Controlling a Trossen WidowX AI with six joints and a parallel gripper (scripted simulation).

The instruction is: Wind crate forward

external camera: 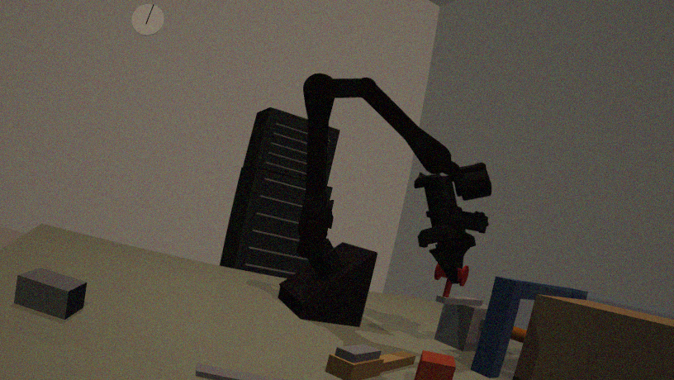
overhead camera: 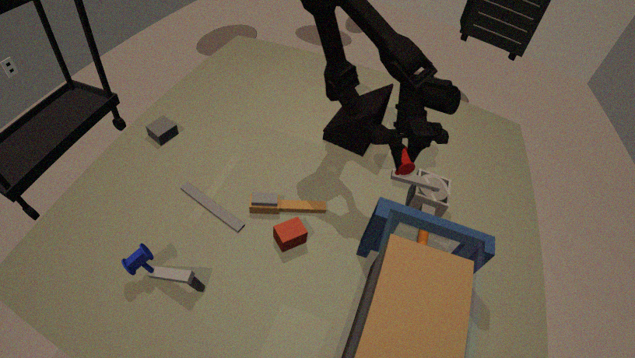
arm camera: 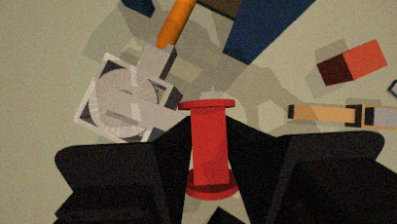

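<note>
Now: the grey winch 10 cm below my gripper tip, 9 cm to the left of it and 4 cm behind it. Also, from my gripper tip: red-knobbed winch handle: 3 cm to the left, 3 cm below, 2 cm behind; then wooden brush: 24 cm to the right, 11 cm below, 11 cm ahead; then red knob: 1 cm to the right, 1 cm behind.
</note>
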